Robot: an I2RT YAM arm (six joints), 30 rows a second.
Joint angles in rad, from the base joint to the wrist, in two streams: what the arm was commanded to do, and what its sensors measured. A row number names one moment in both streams.
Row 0, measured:
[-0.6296 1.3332 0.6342 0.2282 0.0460 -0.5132]
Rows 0 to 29, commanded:
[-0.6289 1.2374 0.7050 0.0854 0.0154 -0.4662]
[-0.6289 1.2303 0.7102 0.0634 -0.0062 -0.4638]
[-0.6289 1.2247 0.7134 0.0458 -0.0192 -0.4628]
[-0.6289 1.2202 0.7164 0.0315 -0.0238 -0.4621]
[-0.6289 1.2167 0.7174 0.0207 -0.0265 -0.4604]
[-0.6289 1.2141 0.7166 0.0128 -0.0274 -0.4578]
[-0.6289 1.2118 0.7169 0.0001 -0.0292 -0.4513]
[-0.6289 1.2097 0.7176 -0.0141 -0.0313 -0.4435]
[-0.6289 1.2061 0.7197 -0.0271 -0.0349 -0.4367]
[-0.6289 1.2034 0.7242 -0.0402 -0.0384 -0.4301]
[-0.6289 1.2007 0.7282 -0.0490 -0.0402 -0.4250]
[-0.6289 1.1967 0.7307 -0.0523 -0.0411 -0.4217]
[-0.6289 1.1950 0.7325 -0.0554 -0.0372 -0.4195]
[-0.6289 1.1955 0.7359 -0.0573 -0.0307 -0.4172]
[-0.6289 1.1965 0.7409 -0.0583 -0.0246 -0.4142]
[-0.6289 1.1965 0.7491 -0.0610 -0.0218 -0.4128]
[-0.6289 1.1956 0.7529 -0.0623 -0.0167 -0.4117]
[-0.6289 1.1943 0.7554 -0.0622 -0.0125 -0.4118]
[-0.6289 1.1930 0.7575 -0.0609 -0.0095 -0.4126]
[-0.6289 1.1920 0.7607 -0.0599 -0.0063 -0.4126]
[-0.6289 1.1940 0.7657 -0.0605 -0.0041 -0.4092]
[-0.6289 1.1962 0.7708 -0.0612 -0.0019 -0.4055]
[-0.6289 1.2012 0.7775 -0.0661 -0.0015 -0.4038]
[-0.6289 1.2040 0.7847 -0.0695 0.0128 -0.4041]
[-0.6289 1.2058 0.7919 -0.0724 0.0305 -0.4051]
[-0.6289 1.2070 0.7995 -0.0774 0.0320 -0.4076]
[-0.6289 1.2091 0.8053 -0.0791 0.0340 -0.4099]
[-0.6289 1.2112 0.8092 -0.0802 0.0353 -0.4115]
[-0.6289 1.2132 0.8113 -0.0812 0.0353 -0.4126]
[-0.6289 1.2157 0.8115 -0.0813 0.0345 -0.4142]
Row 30, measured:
[-0.6296 1.2278 0.7698 -0.0675 0.0108 -0.4156]
